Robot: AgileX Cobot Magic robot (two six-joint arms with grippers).
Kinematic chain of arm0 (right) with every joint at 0, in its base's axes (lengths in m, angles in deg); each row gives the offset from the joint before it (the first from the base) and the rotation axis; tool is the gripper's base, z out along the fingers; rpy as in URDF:
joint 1: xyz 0 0 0.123 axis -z
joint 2: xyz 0 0 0 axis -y
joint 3: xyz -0.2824 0 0.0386 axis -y
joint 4: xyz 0.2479 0 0.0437 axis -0.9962 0 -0.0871
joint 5: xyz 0 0 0 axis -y
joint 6: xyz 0.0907 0 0.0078 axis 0.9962 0 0.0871
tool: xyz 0 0 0 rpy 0 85 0
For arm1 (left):
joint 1: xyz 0 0 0.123 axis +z
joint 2: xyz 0 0 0 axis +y
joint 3: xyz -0.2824 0 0.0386 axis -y
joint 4: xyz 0.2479 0 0.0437 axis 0.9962 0 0.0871
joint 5: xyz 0 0 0 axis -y
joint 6: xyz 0.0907 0 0.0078 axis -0.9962 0 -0.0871
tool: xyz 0 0 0 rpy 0 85 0
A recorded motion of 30 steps. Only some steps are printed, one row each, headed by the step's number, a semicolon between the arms.
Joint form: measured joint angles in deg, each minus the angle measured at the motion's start. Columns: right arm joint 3, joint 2, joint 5, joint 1, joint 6, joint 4; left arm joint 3, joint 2, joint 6, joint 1, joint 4, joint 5.
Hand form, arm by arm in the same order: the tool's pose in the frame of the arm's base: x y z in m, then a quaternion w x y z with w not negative. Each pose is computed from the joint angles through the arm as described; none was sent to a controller.
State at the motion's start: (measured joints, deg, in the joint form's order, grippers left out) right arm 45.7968 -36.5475 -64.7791 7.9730 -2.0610 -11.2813; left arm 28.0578 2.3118 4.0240 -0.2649 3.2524 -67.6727
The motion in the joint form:
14: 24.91 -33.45 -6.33 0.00 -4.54 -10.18; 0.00 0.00 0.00 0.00 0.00 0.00
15: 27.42 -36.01 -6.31 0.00 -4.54 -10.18; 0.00 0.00 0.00 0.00 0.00 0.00
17: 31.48 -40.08 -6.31 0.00 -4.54 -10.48; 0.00 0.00 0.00 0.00 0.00 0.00
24: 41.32 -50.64 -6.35 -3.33 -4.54 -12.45; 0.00 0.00 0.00 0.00 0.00 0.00
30: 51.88 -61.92 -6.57 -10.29 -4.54 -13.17; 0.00 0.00 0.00 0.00 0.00 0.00
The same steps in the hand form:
14: 0.2264 0.0001 0.3715 0.23108 0.03287 0.95963 0.15692; -0.0037 0.0048 0.2653 0.44734 -0.03141 0.89374 0.01157
15: 0.2388 -0.0016 0.3736 0.23083 0.03299 0.95969 0.15694; -0.0037 0.0048 0.2653 0.44734 -0.03141 0.89374 0.01157
17: 0.2587 -0.0040 0.3764 0.23096 0.03329 0.95922 0.15950; -0.0037 0.0048 0.2653 0.44734 -0.03141 0.89374 0.01157
24: 0.3104 0.0096 0.3743 0.22082 0.00860 0.95789 0.18335; -0.0037 0.0048 0.2653 0.44734 -0.03141 0.89374 0.01157
30: 0.3612 0.0504 0.3607 0.20139 -0.04793 0.95711 0.20270; -0.0037 0.0048 0.2653 0.44734 -0.03141 0.89374 0.01157

